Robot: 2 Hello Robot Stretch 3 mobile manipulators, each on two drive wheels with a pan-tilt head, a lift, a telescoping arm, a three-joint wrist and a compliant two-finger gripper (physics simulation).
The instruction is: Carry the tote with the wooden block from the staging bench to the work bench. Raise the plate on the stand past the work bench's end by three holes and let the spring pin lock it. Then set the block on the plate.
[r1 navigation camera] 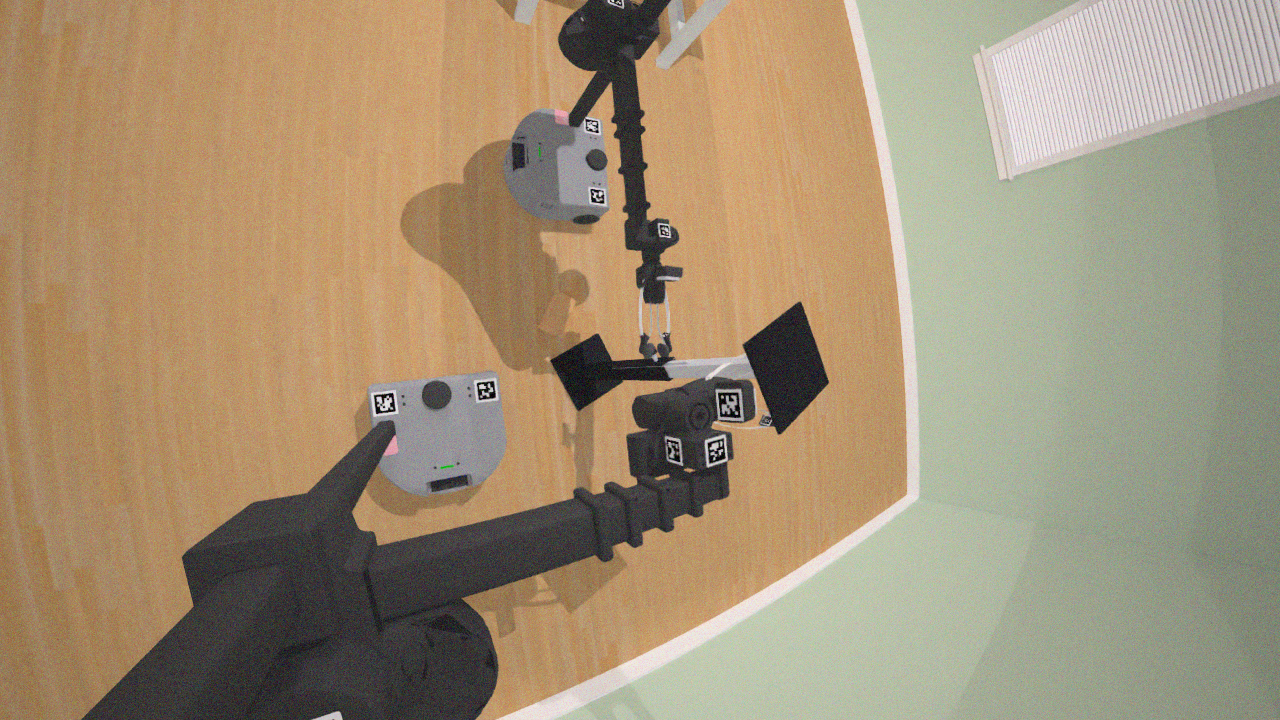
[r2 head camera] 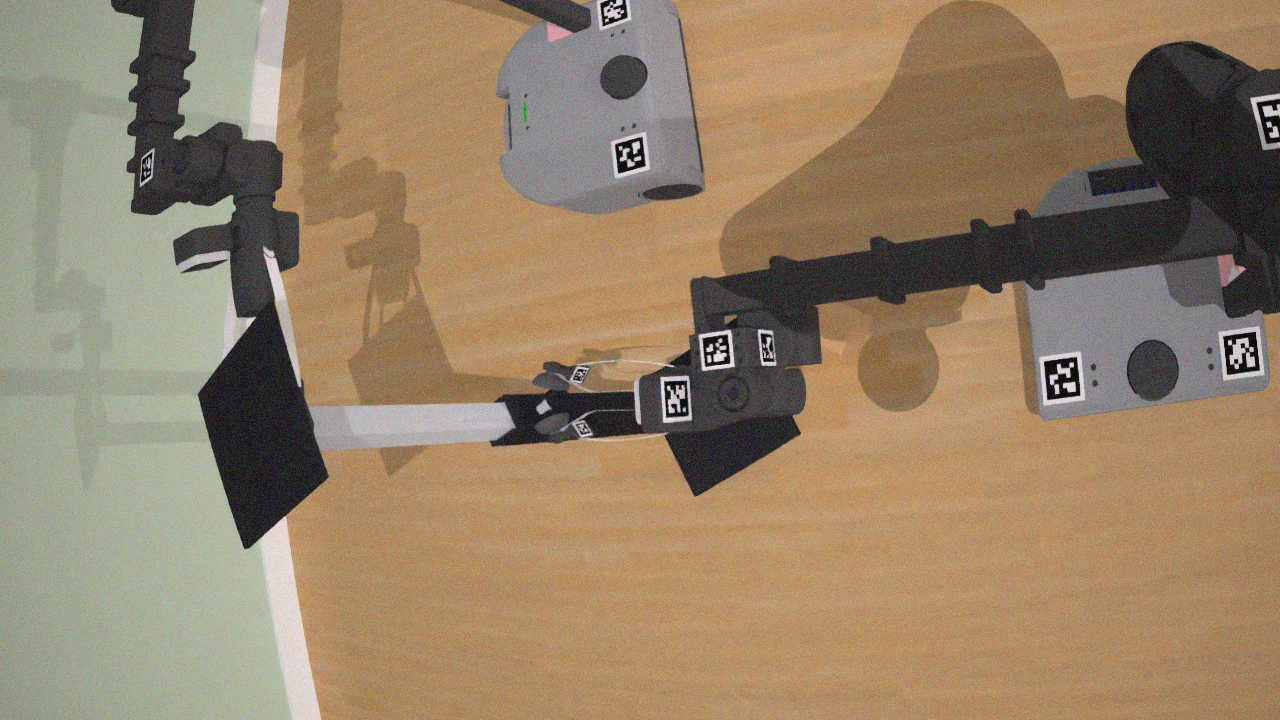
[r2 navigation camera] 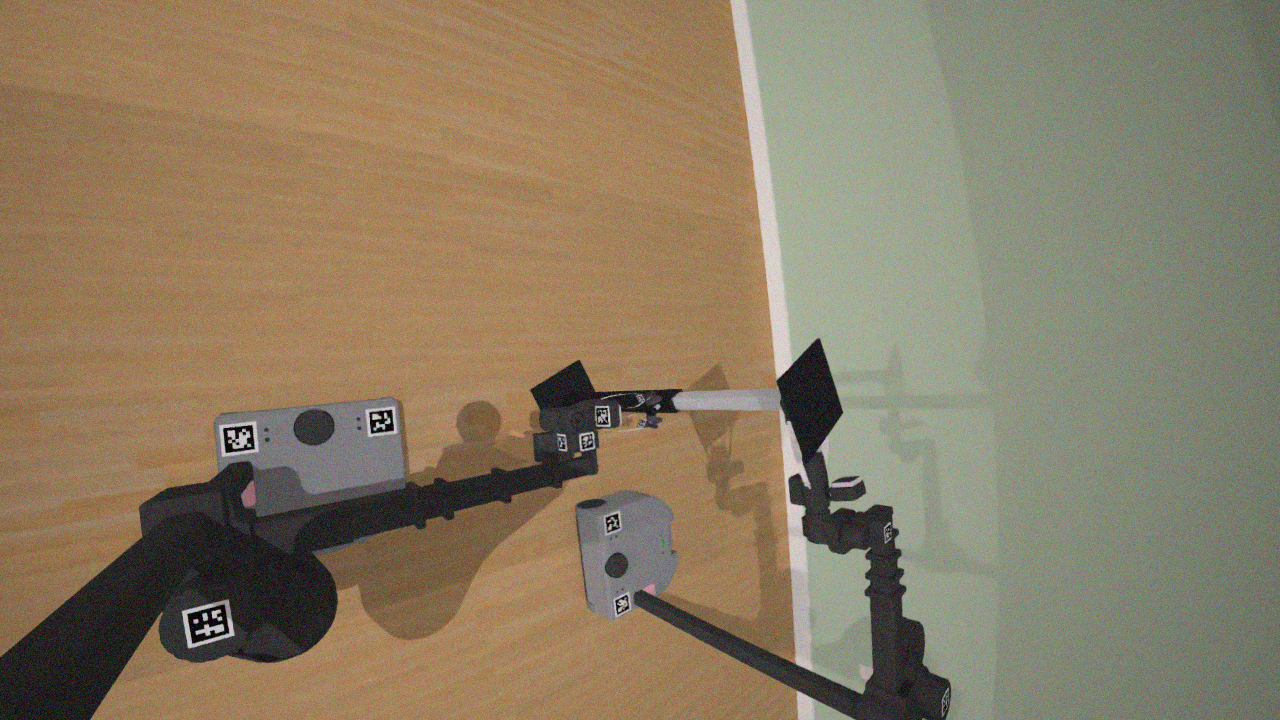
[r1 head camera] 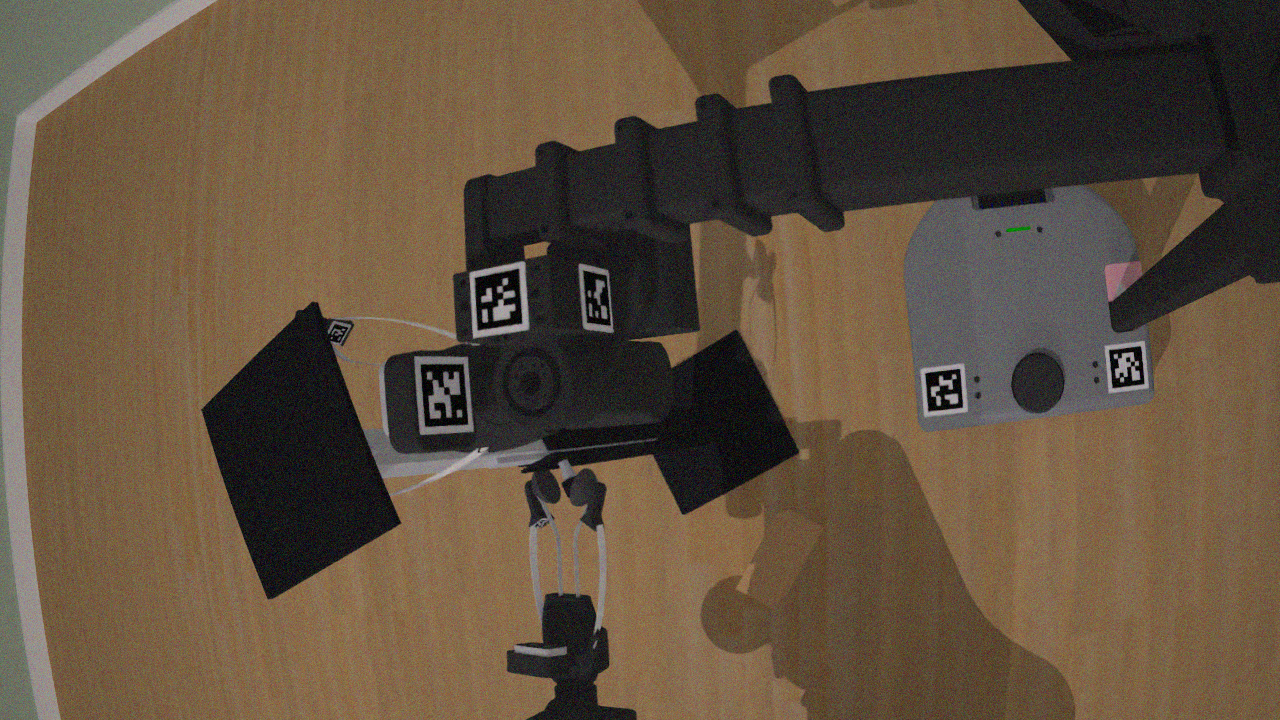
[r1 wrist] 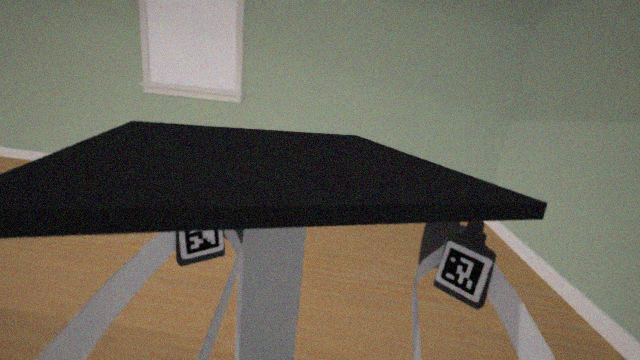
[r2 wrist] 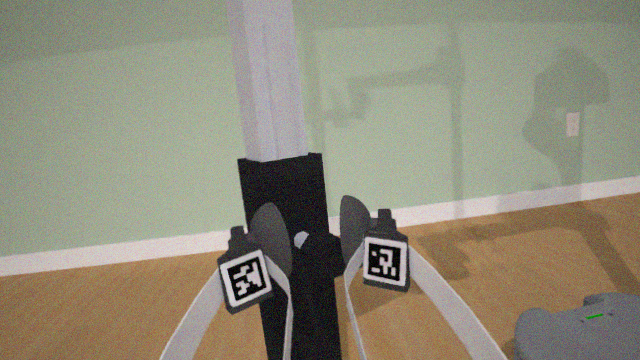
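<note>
The black plate (r1 head camera: 299, 456) (r1 navigation camera: 787, 367) (r1 wrist: 250, 175) (r2 head camera: 262, 429) (r2 navigation camera: 810, 398) sits on top of the stand's light post (r1 wrist: 272, 290) (r2 head camera: 402, 425) (r2 wrist: 270, 90). The post rises from a black sleeve (r2 wrist: 285, 185) above a dark foot (r1 head camera: 725, 429) (r2 head camera: 733, 456). The r1 gripper (r1 wrist: 337, 240) is open just under the plate, its fingers on either side of the post; the plate's edge hides the tips. The r2 gripper (r1 head camera: 563, 488) (r1 navigation camera: 656, 344) (r2 head camera: 547, 402) (r2 wrist: 316, 235) is open, its fingertips astride the spring pin's dark knob (r2 wrist: 322, 255). The tote and the wooden block do not show.
The r1 base (r1 head camera: 1029, 304) (r1 navigation camera: 438, 438) (r2 head camera: 599, 107) and the r2 base (r1 navigation camera: 559, 170) (r2 head camera: 1154, 322) stand near the stand. Light bench legs (r1 navigation camera: 687, 35) show behind r2 in the r1 navigation view. Green walls with a white skirting run beyond the stand.
</note>
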